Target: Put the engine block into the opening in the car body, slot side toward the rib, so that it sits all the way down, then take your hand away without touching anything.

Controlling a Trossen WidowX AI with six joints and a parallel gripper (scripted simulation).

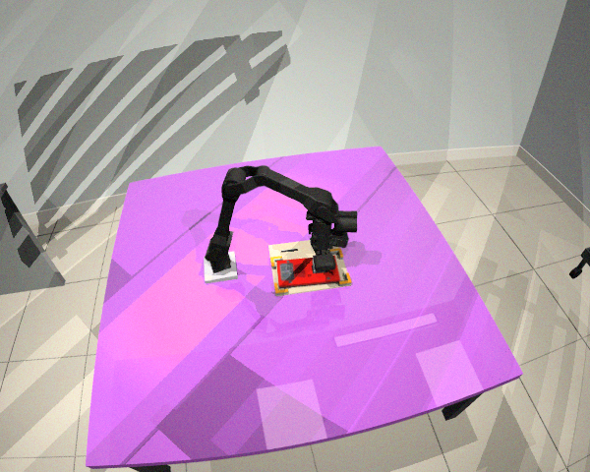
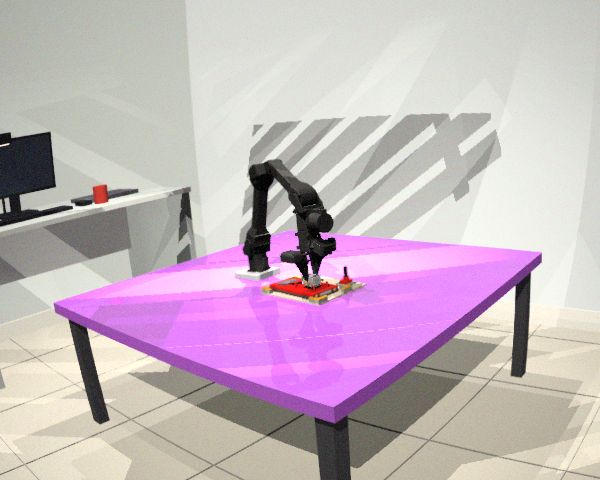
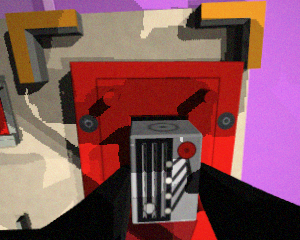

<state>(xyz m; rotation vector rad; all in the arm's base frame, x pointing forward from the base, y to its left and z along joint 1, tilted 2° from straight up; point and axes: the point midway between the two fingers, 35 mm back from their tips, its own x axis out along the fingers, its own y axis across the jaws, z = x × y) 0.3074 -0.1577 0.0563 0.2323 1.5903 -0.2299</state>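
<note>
Now: gripper tip 1 cm above the grey engine block.
</note>
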